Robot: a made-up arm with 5 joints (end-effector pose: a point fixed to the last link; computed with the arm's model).
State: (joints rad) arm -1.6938 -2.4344 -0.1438 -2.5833 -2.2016
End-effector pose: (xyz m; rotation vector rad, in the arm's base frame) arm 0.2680 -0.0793 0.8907 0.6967 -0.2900 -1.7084
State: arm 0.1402 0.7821 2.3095 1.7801 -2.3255
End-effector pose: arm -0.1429 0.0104 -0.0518 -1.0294 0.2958 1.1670
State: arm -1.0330 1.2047 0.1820 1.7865 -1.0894
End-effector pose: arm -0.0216 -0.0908 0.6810 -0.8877 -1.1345 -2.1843
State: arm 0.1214 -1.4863 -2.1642 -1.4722 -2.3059
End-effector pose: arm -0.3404 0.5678 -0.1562 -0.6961 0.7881 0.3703
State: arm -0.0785 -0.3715 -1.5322 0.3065 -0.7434
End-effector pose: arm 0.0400 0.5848 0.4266 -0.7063 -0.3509 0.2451
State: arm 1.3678 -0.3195 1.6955 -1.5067 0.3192
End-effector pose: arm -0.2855 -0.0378 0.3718 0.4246 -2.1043 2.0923
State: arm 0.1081 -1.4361 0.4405 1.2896 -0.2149
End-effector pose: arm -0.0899 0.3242 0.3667 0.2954 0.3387 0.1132
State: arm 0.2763 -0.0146 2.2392 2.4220 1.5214
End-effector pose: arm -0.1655 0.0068 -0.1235 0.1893 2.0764 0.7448
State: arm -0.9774 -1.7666 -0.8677 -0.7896 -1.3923
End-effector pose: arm -0.3596 0.6732 0.8759 0.7534 1.5799 2.1144
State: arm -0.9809 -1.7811 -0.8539 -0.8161 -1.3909
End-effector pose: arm -0.3667 0.6641 0.8861 0.7494 1.5972 2.1533
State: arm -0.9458 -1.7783 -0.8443 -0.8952 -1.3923
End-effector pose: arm -0.4122 0.6551 0.8733 0.6550 1.6277 2.2131
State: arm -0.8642 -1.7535 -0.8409 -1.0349 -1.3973
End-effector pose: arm -0.4984 0.6441 0.8246 0.4476 1.6754 2.2785
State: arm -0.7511 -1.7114 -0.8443 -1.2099 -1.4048
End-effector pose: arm -0.5981 0.6293 0.7388 0.1644 1.7349 2.3107
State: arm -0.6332 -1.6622 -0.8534 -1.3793 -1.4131
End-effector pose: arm -0.6787 0.6131 0.6342 -0.1200 1.7938 2.2877
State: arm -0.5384 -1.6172 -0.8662 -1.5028 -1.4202
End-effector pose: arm -0.7242 0.6021 0.5419 -0.3304 1.8357 2.2273
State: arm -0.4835 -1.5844 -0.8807 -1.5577 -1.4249
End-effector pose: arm -0.7392 0.6018 0.4842 -0.4316 1.8499 2.1664
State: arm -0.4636 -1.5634 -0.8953 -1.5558 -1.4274
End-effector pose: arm -0.7363 0.6110 0.4592 -0.4465 1.8407 2.1224
